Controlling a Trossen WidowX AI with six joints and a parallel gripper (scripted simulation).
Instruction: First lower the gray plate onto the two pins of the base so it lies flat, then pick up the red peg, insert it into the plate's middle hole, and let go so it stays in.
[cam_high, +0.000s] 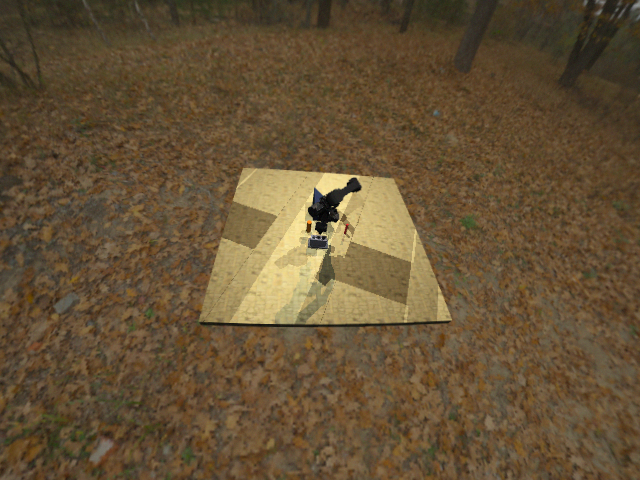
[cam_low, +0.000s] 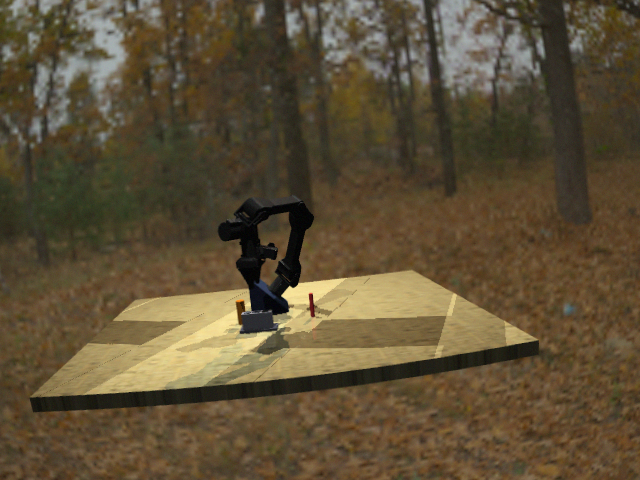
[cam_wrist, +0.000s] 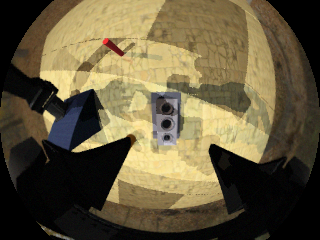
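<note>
My gripper tip is now 190 mm to the right of the red peg, 100 mm above it and 80 mm past it. From my gripper tip the other things lie so: orange cylinder (120 mm behind, 100 mm below, 40 mm to the right); gray plate (100 mm below).
</note>
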